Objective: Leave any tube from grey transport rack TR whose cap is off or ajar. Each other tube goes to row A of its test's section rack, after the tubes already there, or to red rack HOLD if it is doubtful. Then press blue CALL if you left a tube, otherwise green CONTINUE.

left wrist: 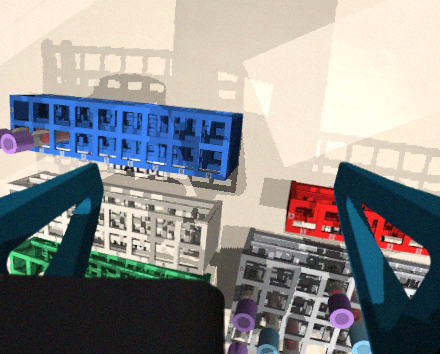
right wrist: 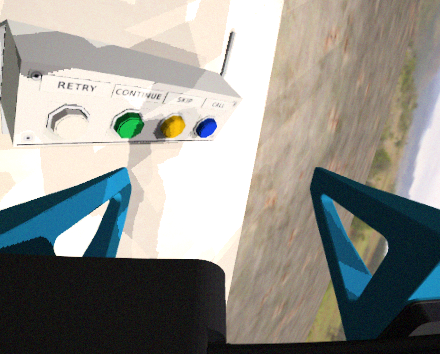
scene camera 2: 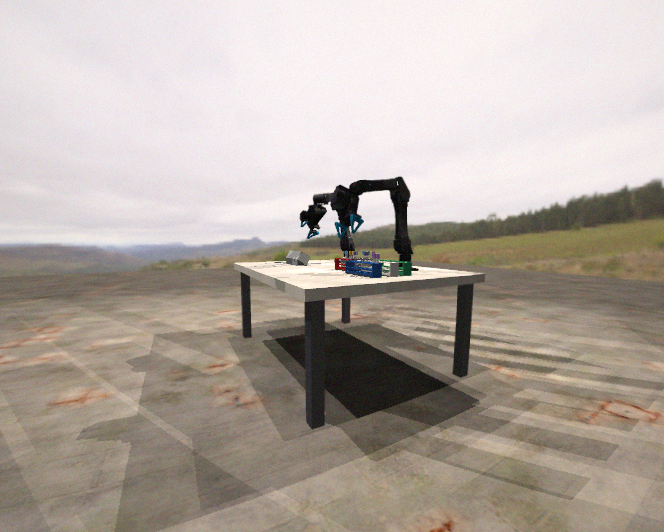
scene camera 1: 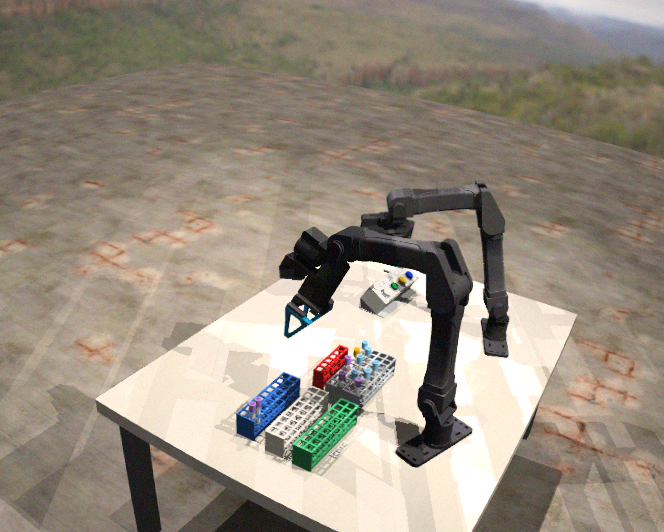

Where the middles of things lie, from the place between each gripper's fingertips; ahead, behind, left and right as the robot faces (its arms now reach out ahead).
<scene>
My right hand is 130 mm above the RETRY button (right wrist: 69, 123), 30 mm to the right of it and 10 mm short of it.
Now: the RETRY button 490 mm to the right of my left hand, 100 mm below it and 40 mm behind it.
</scene>
